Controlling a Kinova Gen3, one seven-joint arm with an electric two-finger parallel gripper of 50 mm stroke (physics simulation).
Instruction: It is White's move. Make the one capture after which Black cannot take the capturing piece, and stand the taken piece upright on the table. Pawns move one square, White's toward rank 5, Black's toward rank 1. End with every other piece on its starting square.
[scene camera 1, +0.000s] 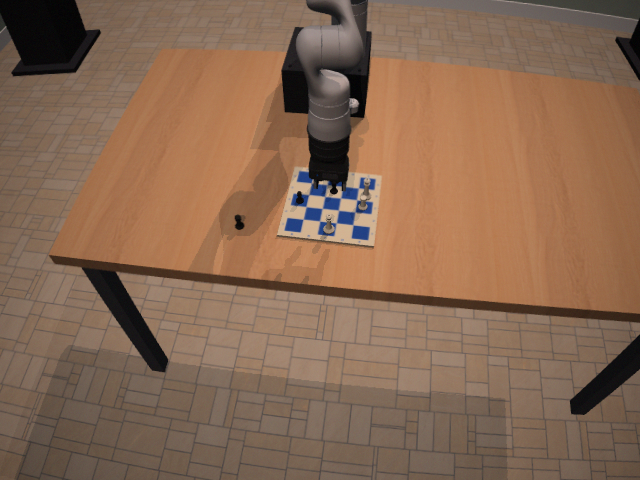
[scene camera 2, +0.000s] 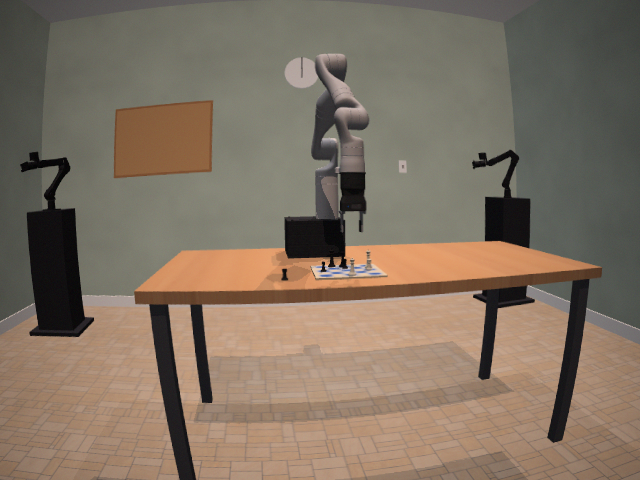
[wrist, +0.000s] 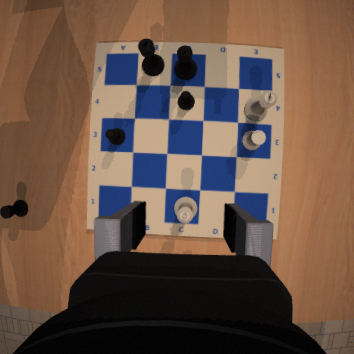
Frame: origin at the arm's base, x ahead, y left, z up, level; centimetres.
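Seen in the pictures: gripper, fingertip midpoint: (scene camera 1: 330, 186) (scene camera 2: 351, 232) (wrist: 184, 218); arm's base, origin of the base link: (scene camera 2: 327, 218).
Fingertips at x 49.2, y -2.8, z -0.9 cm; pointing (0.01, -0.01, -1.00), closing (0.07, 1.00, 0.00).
Pixels of each thing's top centre, then the offset from my fingertips to it. "*": a spot on its surface instead. Level surfaces: height alone.
- blue-and-cream board, surface spot: (wrist: 93, 180) * dx -2.3, dy -10.5, dz -12.9 cm
- white queen-like piece, middle of its top: (wrist: 184, 216) (scene camera 1: 328, 214) (scene camera 2: 352, 257) dx +1.2, dy -0.2, dz -7.6 cm
- white king, middle of its top: (wrist: 271, 95) (scene camera 1: 367, 177) dx -9.2, dy +8.1, dz -6.6 cm
- white rook-like piece, middle of its top: (wrist: 258, 136) (scene camera 1: 363, 197) dx -5.8, dy +7.4, dz -9.6 cm
- A3, middle of its top: (wrist: 108, 133) (scene camera 1: 299, 191) dx -7.1, dy -7.4, dz -9.8 cm
- C4, middle of its top: (wrist: 185, 94) (scene camera 1: 334, 182) dx -10.5, dy +0.5, dz -9.8 cm
- B5, middle of its top: (wrist: 143, 41) dx -14.9, dy -3.0, dz -6.6 cm
- C5, middle of its top: (wrist: 184, 49) dx -14.2, dy +0.6, dz -7.6 cm
- black rook-like piece, middle of its top: (wrist: 4, 211) (scene camera 1: 237, 217) (scene camera 2: 284, 268) dx +0.7, dy -20.8, dz -10.2 cm
- wooden table, its level: dz -13.6 cm
My gripper (scene camera 1: 329, 184) (scene camera 2: 351, 226) (wrist: 184, 218) is open and empty, high above the blue-and-cream board (scene camera 1: 282, 232) (wrist: 93, 180). A white queen-like piece (scene camera 1: 328, 224) (scene camera 2: 352, 267) (wrist: 185, 209) stands on C1. A white king (scene camera 1: 367, 189) (wrist: 257, 107) stands on E4, a white rook-like piece (scene camera 1: 363, 202) (wrist: 254, 139) on E3. Black pawns stand on A3 (scene camera 1: 299, 197) (wrist: 116, 136) and C4 (scene camera 1: 333, 189) (wrist: 186, 100). Tall black pieces stand on B5 (wrist: 152, 64) and C5 (wrist: 185, 67). A black rook-like piece (scene camera 1: 238, 222) (scene camera 2: 284, 274) (wrist: 19, 208) stands upright on the table, left of the board.
The wooden table (scene camera 1: 465, 206) (scene camera 2: 439, 263) carries the board near its front edge. The arm's black base block (scene camera 1: 325, 87) (scene camera 2: 312, 237) is behind the board. Black pedestals (scene camera 2: 54, 268) (scene camera 2: 509, 222) with small arms stand beyond the table.
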